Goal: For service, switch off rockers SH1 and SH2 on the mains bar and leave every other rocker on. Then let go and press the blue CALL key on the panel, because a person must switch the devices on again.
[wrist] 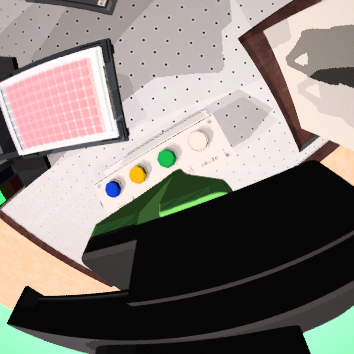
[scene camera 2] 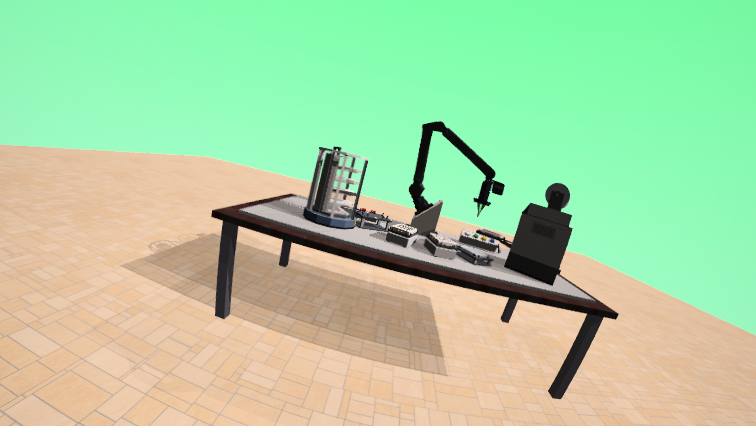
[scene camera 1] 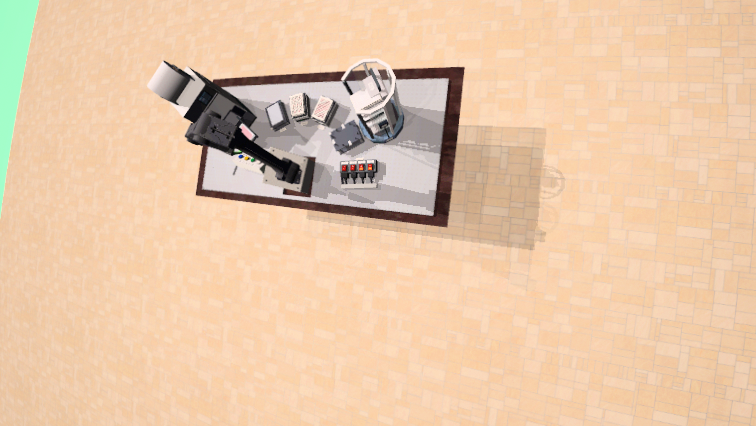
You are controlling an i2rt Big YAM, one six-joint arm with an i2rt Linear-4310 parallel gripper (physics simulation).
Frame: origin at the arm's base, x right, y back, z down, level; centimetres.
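Seen in the pictures: gripper, fingertip midpoint: (wrist: 179, 176) (scene camera 2: 477, 216) (scene camera 1: 242, 152); arm's base, link origin: (scene camera 2: 424, 210) (scene camera 1: 289, 174).
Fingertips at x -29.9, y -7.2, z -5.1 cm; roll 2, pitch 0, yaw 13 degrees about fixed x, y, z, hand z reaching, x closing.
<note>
Offsets run from my fingertips to a thing's top centre. "spot": to the spot under its first point.
The mains bar {spot: dz +17.4, dx +65.6, dy -0.3 cm} (scene camera 1: 358, 176) stands right of the arm's base in scene camera 1. Its two left rockers look plain red and its two right rockers show orange; their labels are too small to read. The bar does not show in the wrist view. The panel {dz +9.1, dx -5.6, dy +3.8 cm} (scene camera 2: 468, 238) (wrist: 151, 165) carries a blue key {dz +10.0, dx -12.8, dy +0.8 cm} (scene camera 1: 241, 156) (scene camera 2: 492, 240) (wrist: 113, 189) at one end, beside amber, green and white keys. My gripper (scene camera 2: 478, 215) (wrist: 179, 176) is shut and empty, pointing down above the panel, apart from it. In scene camera 1 the arm hides the fingertips.
A tall dark machine {dz -28.1, dx -29.8, dy -25.0 cm} (scene camera 1: 203, 97) (scene camera 2: 542, 243) stands near the panel, with a pink well plate {dz +4.7, dx -7.2, dy -11.7 cm} (wrist: 55, 105) held out beside it. Two shakers {dz +10.5, dx +20.3, dy -35.7 cm} (scene camera 1: 298, 104) {dz +10.5, dx +37.7, dy -34.6 cm} (scene camera 1: 323, 108) and a flat device {dz +13.4, dx +3.6, dy -29.8 cm} (scene camera 1: 275, 115) stand behind. A carousel {dz -16.9, dx +72.8, dy -32.9 cm} (scene camera 2: 330, 218) stands farther off. The arm's base plate (wrist: 280, 40) adjoins the panel.
</note>
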